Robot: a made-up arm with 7 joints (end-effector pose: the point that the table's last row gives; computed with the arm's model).
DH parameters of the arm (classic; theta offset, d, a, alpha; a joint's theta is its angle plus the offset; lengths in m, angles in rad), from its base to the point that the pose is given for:
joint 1: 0 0.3 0 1.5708
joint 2: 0 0.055 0 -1.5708
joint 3: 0 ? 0.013 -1.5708
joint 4: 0 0.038 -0.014 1.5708
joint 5: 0 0.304 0 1.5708
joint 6: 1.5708 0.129 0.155 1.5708
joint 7: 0 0.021 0 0
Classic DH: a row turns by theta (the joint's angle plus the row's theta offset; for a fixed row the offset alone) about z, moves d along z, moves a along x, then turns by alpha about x.
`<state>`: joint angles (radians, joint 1 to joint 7).
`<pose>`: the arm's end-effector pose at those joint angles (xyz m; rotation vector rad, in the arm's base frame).
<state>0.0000 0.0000 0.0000 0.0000 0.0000 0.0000 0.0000</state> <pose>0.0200 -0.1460 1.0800 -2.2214 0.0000 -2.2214</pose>
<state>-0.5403 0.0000 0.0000 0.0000 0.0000 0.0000 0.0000</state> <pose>-0.0580 -0.1355 1.0800 1.9166 -0.5307 1.9166</pose>
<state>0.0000 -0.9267 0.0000 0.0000 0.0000 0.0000 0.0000</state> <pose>0.6357 -0.1460 0.7524 -2.9801 0.0000 -0.9943</pose>
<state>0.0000 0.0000 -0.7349 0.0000 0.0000 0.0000 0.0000</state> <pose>-0.0462 -0.1359 1.0800 1.7930 -0.6902 1.7930</pose>
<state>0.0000 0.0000 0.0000 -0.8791 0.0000 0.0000 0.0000</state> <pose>-0.3360 -0.1460 0.9192 -1.0650 0.0000 -2.9556</pose>
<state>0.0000 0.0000 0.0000 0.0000 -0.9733 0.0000 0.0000</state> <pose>-0.0958 -0.1069 1.0800 1.6342 -0.8646 1.6342</pose>
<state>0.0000 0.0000 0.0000 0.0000 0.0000 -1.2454 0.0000</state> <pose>0.1526 -0.1460 0.9547 -3.1001 0.0000 -0.5089</pose>
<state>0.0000 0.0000 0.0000 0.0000 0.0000 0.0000 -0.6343</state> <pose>0.0200 -0.1460 1.0800 1.8576 0.6097 1.8576</pose>
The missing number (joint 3, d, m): 0.321
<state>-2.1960 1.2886 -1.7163 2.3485 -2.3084 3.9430 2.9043</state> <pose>-0.0864 0.4345 0.4023 -0.8129 0.8673 -2.5576</pose>
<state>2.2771 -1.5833 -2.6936 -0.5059 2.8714 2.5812 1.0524</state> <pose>-0.2058 0.5317 0.2582 -0.9301 -0.5013 0.3968</pose>
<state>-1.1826 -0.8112 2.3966 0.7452 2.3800 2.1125 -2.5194</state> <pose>0.1596 -0.0454 0.7404 -1.0794 0.3404 -1.6030</pose>
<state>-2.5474 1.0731 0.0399 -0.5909 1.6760 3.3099 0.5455</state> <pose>0.3616 0.2410 0.5622 0.1255 -1.5790 -1.4208</pose>
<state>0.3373 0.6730 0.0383 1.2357 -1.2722 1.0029 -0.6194</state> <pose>-0.1402 0.0272 0.9908 0.8312 0.4639 1.3436</pose>
